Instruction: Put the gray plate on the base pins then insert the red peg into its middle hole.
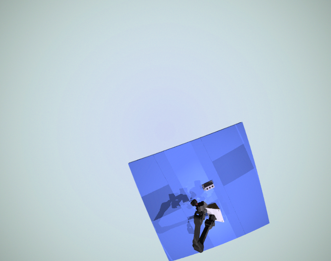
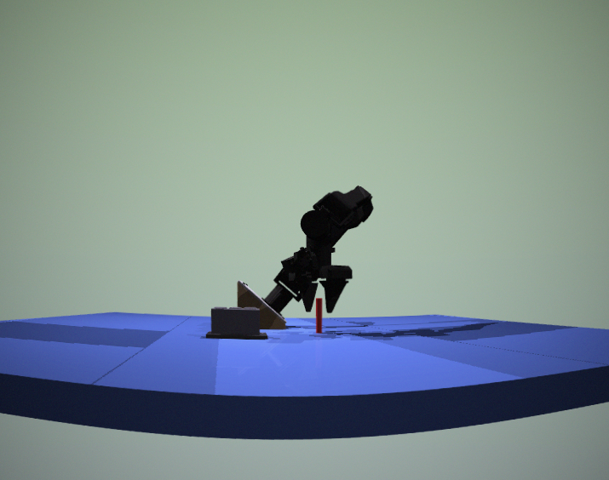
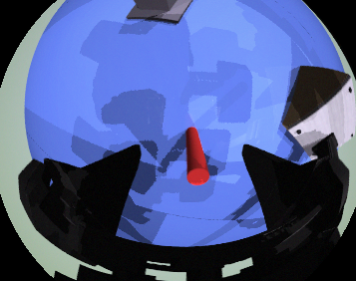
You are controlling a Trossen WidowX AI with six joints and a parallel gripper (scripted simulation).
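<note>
Now: the red peg 10 mm below my gripper tip. From my gripper tip the other things lie so: dark base: 80 mm ahead, 190 mm to the right, 40 mm below; then gray plate: 80 mm ahead, 190 mm to the right.
</note>
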